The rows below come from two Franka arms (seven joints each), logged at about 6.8 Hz.
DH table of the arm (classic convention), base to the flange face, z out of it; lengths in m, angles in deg. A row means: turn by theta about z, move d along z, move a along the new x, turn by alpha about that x. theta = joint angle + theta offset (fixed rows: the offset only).
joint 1: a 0  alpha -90  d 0.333  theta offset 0
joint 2: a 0  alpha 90  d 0  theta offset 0
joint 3: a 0.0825  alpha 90  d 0.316  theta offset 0
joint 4: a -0.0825  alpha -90  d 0  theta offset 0
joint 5: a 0  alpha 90  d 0.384  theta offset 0
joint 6: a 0.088  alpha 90  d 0  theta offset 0
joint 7: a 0  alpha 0  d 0.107  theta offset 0
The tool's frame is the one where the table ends.
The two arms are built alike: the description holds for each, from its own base.
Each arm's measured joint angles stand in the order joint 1, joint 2, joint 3, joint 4, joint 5, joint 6, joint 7.
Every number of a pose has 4 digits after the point.
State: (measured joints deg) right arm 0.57 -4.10 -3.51 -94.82 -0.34 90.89 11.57; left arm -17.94 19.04 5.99 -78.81 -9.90 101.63 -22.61
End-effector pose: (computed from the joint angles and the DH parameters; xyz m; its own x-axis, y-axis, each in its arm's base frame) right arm 0.5323 -0.0292 0.6249 0.9682 -0.2503 0.0031 -0.2503 -0.9682 0.0010; left arm 0.6475 -0.1633 0.5349 0.9782 0.2075 0.0082 0.2039 -0.9672 0.1515
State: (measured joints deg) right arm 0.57 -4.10 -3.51 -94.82 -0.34 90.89 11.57; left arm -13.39 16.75 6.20 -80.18 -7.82 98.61 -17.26
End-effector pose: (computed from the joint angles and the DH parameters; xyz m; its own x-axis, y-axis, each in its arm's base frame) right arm 0.5323 -0.0292 0.6249 0.9682 -0.2503 0.0031 -0.2503 -0.9682 0.0010; left arm 0.6441 -0.1036 0.5444 0.9822 0.1878 -0.0021 0.1869 -0.9764 0.1085
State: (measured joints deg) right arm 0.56 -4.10 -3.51 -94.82 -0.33 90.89 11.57; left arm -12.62 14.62 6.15 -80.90 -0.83 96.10 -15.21
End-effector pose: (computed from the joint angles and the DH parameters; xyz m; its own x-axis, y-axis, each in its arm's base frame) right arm 0.5323 -0.0292 0.6249 0.9681 -0.2505 0.0031 -0.2505 -0.9681 0.0008; left arm 0.6333 -0.0816 0.5578 0.9886 0.1497 0.0145 0.1499 -0.9887 -0.0091
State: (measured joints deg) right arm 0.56 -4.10 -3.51 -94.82 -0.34 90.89 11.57; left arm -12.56 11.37 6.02 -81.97 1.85 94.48 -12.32
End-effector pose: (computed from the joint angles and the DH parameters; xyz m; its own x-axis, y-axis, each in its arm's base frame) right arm 0.5323 -0.0293 0.6249 0.9681 -0.2505 0.0031 -0.2505 -0.9681 0.0010; left arm 0.6168 -0.0739 0.5820 0.9949 0.0955 0.0317 0.0969 -0.9942 -0.0472
